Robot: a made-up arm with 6 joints.
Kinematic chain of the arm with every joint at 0, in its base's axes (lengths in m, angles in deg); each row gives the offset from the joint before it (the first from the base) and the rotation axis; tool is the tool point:
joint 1: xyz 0 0 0.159 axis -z
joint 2: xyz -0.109 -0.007 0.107 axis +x
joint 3: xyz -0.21 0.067 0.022 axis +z
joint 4: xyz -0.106 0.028 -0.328 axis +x
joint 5: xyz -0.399 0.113 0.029 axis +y
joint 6: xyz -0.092 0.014 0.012 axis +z
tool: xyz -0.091 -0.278 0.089
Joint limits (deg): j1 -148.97..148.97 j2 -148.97..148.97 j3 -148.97..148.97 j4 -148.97..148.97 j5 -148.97..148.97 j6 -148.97..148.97
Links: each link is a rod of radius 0.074 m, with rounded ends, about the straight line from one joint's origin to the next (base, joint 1, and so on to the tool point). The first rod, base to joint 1, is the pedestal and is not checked.
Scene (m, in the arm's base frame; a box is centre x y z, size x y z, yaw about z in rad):
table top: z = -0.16
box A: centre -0.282 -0.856 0.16 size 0.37 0.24 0.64 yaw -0
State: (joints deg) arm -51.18 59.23 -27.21 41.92 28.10 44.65
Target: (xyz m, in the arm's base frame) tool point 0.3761 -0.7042 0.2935
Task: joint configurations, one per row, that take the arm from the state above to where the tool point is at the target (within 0.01 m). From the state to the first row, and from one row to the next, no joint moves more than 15 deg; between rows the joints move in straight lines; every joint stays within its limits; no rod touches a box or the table.
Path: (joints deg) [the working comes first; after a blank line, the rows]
Joints at the target: -138.08 71.17 -23.35 22.06 19.72 49.17
Straight joint move there: touches box A.

1: -57.72 71.75 -27.15 31.72 30.28 59.24
2: -64.26 84.28 -27.08 21.53 32.45 73.83
3: -70.80 96.80 -27.02 11.33 34.63 88.41
4: -77.34 109.33 -26.96 1.14 36.80 103.00
5: -83.88 121.85 -26.89 -9.06 38.98 117.59
6: -90.42 134.38 -26.83 -19.25 41.15 132.18
7: -98.36 123.84 -26.25 -12.37 37.58 118.34
8: -106.31 113.31 -25.67 -5.48 34.01 104.51
9: -114.25 102.77 -25.09 1.40 30.44 90.67
10: -122.19 92.24 -24.51 8.29 26.86 76.84
11: -130.13 81.71 -23.93 15.17 23.29 63.00
12: -138.08 71.17 -23.35 22.06 19.72 49.17

